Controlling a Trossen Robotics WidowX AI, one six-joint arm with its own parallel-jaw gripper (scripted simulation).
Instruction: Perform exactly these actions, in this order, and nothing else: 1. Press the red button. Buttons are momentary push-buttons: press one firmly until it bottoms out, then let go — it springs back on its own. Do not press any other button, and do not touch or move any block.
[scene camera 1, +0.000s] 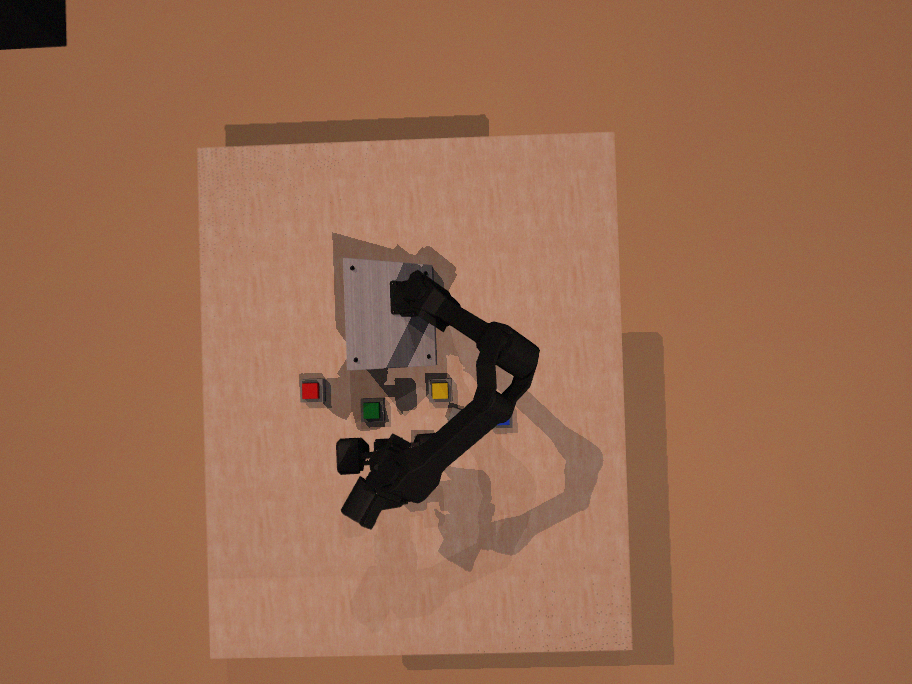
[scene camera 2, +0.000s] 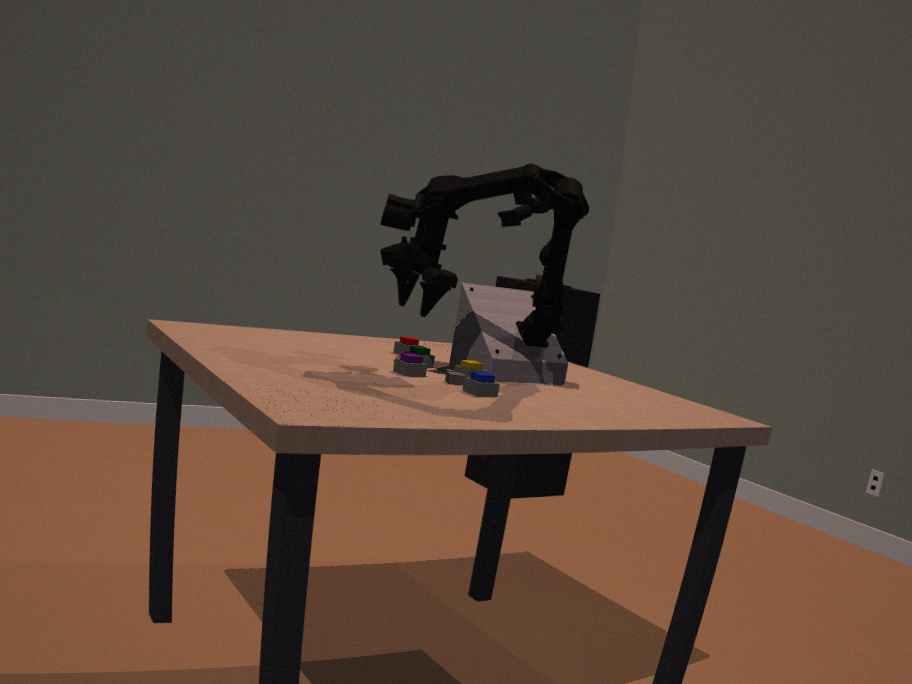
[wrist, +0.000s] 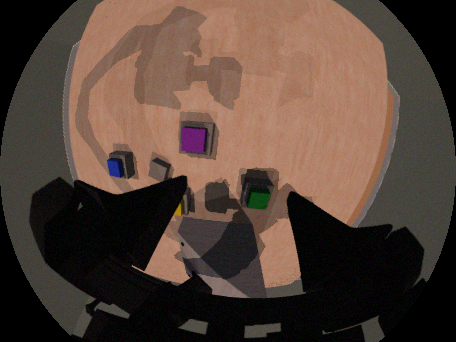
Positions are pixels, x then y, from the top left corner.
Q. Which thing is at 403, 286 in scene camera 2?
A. My gripper.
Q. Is my gripper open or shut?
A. Open.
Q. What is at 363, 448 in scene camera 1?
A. My gripper.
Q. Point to my gripper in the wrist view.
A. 238, 189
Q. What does my gripper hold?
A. Nothing.
